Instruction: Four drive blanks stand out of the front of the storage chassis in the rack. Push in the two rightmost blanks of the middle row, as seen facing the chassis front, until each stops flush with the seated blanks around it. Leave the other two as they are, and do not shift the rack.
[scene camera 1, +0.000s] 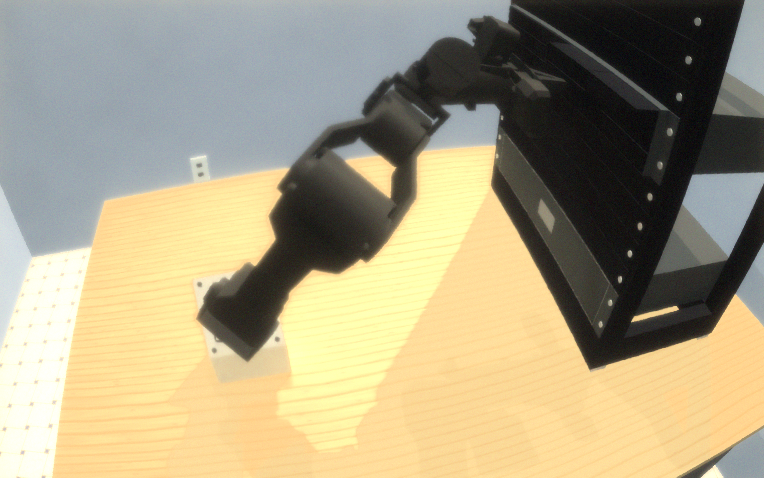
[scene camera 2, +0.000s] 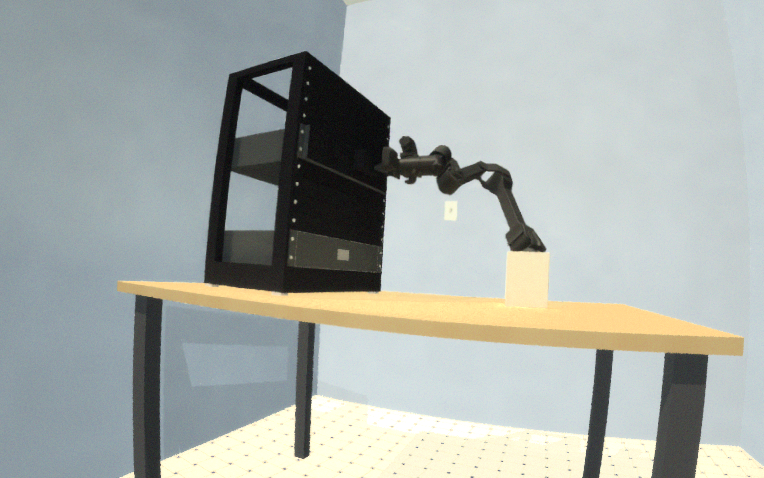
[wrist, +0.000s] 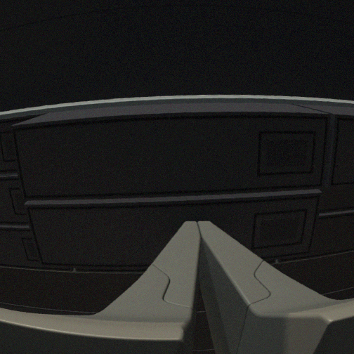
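Seen in the pictures: gripper, between the fingertips: (scene camera 1: 565, 84) (scene camera 2: 374, 168); arm's base, origin of its link: (scene camera 1: 235, 318) (scene camera 2: 529, 270).
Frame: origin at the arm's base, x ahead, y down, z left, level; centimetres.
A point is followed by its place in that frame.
Note:
The storage chassis (scene camera 1: 667, 129) @(x 49.5, y -30.8, z -10.8 cm) (scene camera 2: 261, 149) @(x 65.6, y -28.0, z 33.8 cm) sits in the upper part of the black rack (scene camera 1: 656, 225) @(x 50.6, y -18.9, z -13.1 cm) (scene camera 2: 285, 197) @(x 52.7, y -13.7, z 37.3 cm). In the wrist view, a wide dark upper blank (wrist: 135, 155) stands out, with a wide lower blank (wrist: 125, 232) under it. Each has a small framed rectangle at its right end. Parts of other blanks show at both sides. My gripper (wrist: 196, 232) is shut and empty. Its fingertips overlap the lower blank right of its middle; contact cannot be told. In both scene views the gripper is at the rack front, where the blanks are too dark to tell apart.
A grey panel unit (scene camera 1: 554, 228) @(x 50.3, y -1.8, z 8.6 cm) (scene camera 2: 318, 250) @(x 50.8, y -2.1, z 24.4 cm) with a light label sits low in the rack. The rack stands on the wooden table (scene camera 1: 450, 349) @(x 30.0, y 9.7, z -2.5 cm) (scene camera 2: 450, 321) @(x 7.2, y 9.7, z 51.9 cm). The arm's pale base block (scene camera 1: 253, 366) @(x 1.2, y 6.9, z -3.1 cm) (scene camera 2: 526, 279) @(x 0.2, y 2.6, z 4.4 cm) stands in front of the rack. Blue walls rise behind.

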